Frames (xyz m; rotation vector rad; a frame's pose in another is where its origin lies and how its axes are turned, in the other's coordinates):
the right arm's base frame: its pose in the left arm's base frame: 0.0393 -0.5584 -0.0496 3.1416 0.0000 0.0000
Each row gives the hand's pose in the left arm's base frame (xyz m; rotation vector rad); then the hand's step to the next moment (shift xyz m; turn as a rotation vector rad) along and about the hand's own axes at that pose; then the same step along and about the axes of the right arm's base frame.
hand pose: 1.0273 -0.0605 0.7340 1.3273 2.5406 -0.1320
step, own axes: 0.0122 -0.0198 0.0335 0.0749 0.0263 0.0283
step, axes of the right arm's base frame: -0.0162 0.0086 0.0364 -0.0137 -0.0687 0.0469
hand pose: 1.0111 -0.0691 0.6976 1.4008 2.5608 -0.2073
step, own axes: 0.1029 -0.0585 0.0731 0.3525 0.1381 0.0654
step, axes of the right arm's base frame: -0.0945 -0.0358 0.0956 -0.0604 -0.3461 0.1556
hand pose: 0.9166 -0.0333 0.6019 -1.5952 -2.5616 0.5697
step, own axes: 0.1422 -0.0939 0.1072 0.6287 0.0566 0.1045
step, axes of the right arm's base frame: -0.1722 -0.0589 0.0861 -0.2663 -0.5461 0.2007
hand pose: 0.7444 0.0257 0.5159 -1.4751 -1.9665 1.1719
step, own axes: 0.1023 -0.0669 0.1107 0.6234 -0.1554 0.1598
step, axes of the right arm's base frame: -0.1563 -0.0474 0.0230 -0.4269 -0.5027 0.0580
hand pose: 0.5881 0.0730 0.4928 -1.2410 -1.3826 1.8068
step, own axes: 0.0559 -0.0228 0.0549 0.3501 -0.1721 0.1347
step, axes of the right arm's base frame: -0.0757 -0.0302 -0.0051 -0.2893 -0.2902 -0.0492
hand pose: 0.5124 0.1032 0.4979 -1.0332 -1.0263 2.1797
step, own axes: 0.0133 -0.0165 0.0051 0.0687 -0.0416 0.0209
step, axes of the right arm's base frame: -0.0097 -0.0168 -0.0099 -0.0513 -0.0638 -0.0136
